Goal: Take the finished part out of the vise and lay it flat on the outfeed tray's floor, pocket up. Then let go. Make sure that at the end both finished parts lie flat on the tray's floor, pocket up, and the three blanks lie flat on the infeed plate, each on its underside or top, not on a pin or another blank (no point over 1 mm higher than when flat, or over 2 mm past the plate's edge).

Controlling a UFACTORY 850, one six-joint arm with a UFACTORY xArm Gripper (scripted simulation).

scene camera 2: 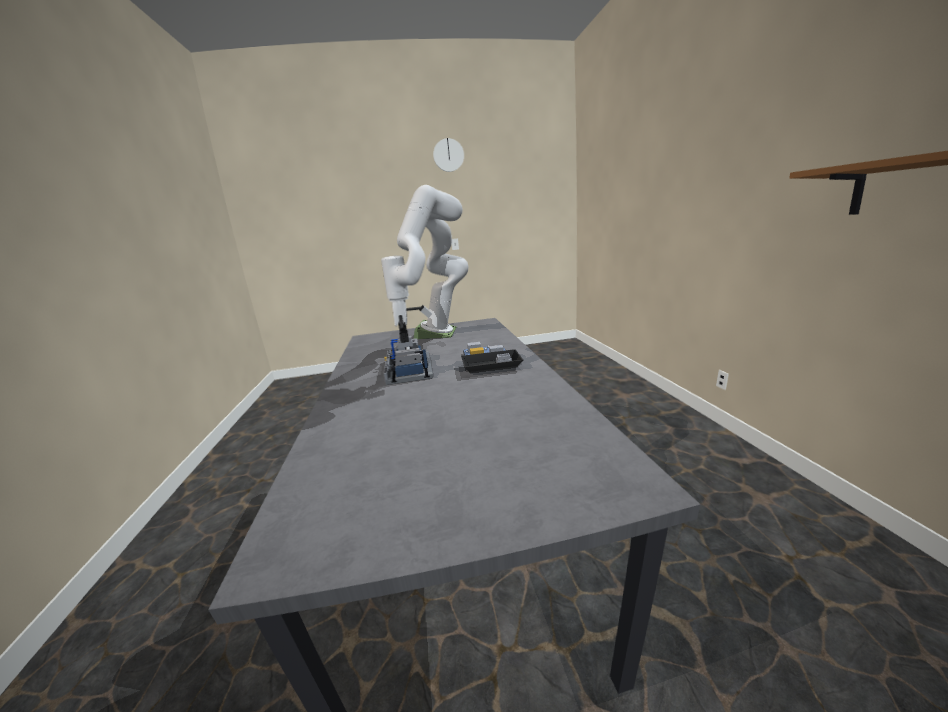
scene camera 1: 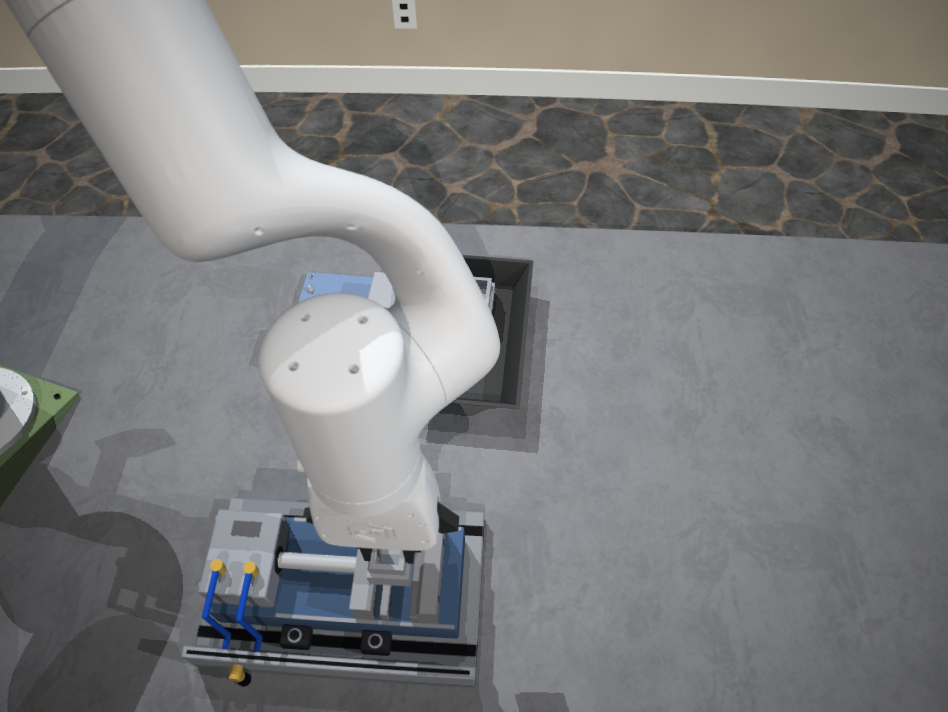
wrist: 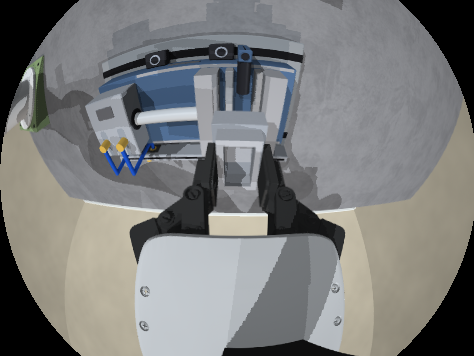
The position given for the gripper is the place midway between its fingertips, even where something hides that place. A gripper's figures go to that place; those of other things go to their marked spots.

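Labels:
The spots on a blue vise bed [scene camera 1: 300,592] and a light blue plate [scene camera 1: 323,283] are 46 cm apart. The gripper [scene camera 1: 391,547] is 72 cm from the lens. The blue vise bed is 82 cm from the lens, while the light blue plate is 109 cm from the lens.

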